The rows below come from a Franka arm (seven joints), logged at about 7 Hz.
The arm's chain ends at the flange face. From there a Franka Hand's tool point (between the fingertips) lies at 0.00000 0.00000 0.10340 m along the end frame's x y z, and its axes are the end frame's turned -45 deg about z.
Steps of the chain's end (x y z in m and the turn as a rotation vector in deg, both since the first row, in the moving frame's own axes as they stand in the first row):
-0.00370, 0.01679, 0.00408, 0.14, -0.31, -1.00
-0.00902, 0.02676, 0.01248, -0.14, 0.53, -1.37
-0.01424, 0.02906, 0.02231, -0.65, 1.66, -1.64
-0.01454, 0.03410, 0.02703, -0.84, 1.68, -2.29
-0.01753, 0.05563, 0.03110, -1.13, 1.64, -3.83
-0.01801, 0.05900, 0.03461, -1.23, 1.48, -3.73
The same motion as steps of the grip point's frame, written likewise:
-0.01471, 0.00868, 0.00408, 0.32, -0.12, -1.00
-0.02479, 0.01339, 0.01248, -0.47, 0.28, -1.37
-0.02929, 0.01341, 0.02226, -1.63, 0.71, -1.64
-0.03326, 0.01702, 0.02697, -1.78, 0.59, -2.29
-0.05096, 0.03045, 0.03104, -1.96, 0.36, -3.83
-0.05402, 0.03243, 0.03455, -1.92, 0.18, -3.73

